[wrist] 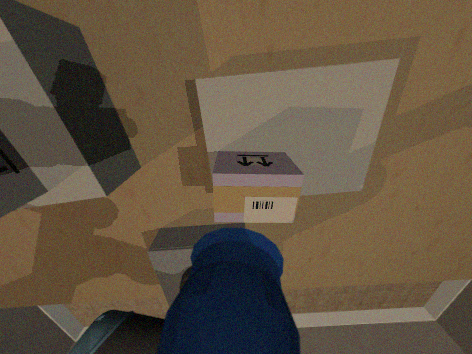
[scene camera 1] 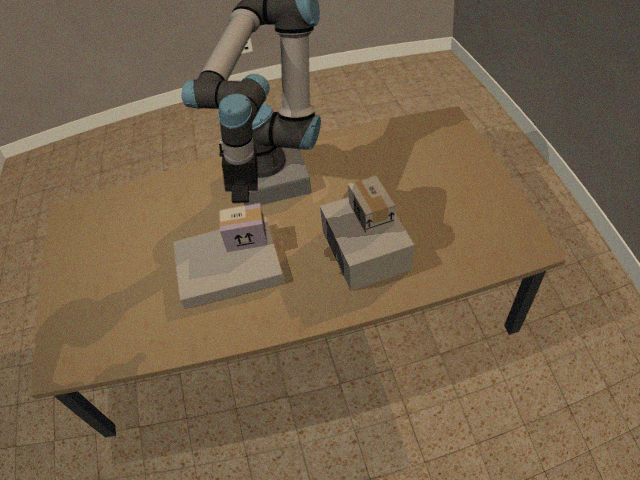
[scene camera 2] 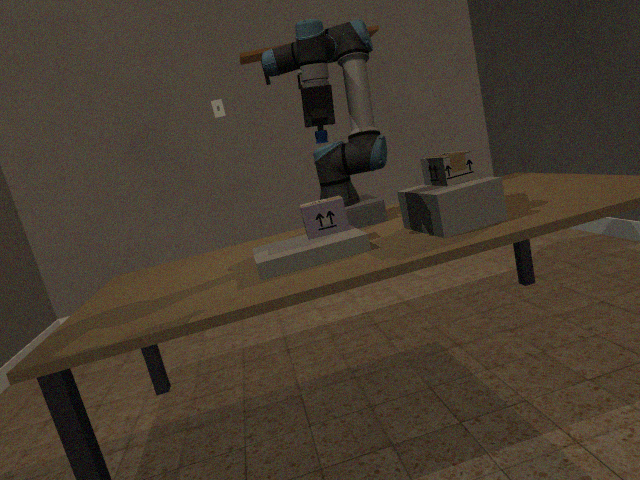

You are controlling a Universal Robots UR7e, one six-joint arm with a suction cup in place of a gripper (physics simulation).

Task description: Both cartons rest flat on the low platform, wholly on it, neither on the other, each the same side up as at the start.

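Frame: origin at the arm's base, x ahead, y left, z up, level; millimetres.
Seen in the pictures: end effector, tool point: [wrist: 236, 265] [scene camera 2: 322, 142]; arm's base, origin of the base link: [scene camera 1: 264, 162].
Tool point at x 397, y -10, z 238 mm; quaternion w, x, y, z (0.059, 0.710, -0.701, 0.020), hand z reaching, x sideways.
Offsets run from my tool point to a thing's middle. Level surfaces: height alone.
A lilac carton {dx -83, dy -46, dz -222 mm} [scene camera 1: 242, 235] [scene camera 2: 324, 219] [wrist: 258, 180] stands upright at the back right of the low platform {dx -14, dy -113, dz -296 mm} [scene camera 1: 199, 258] [scene camera 2: 310, 259] [wrist: 240, 102], arrows up, tape and label on top. Its back bottom edge is hidden. A white carton {dx -73, dy +347, dz -158 mm} [scene camera 1: 370, 202] [scene camera 2: 457, 170] with orange tape stands on the taller block {dx -32, dy +326, dz -260 mm} [scene camera 1: 382, 266] [scene camera 2: 473, 209] [wrist: 77, 185], arrows up; part of its dark side shows at the wrist view's left edge. My blue suction cup [scene camera 2: 321, 136] [wrist: 237, 250] is off and bears nothing. It hangs above the lilac carton, apart from it; in scene camera 1 the cup is hidden.
The arm's grey base block [scene camera 1: 281, 187] [scene camera 2: 366, 212] stands behind and between the two platforms. The wooden table {dz -320 mm} [scene camera 1: 206, 335] [scene camera 2: 180, 310] carries everything. A wooden rail [scene camera 2: 251, 55] is on the back wall behind the arm.
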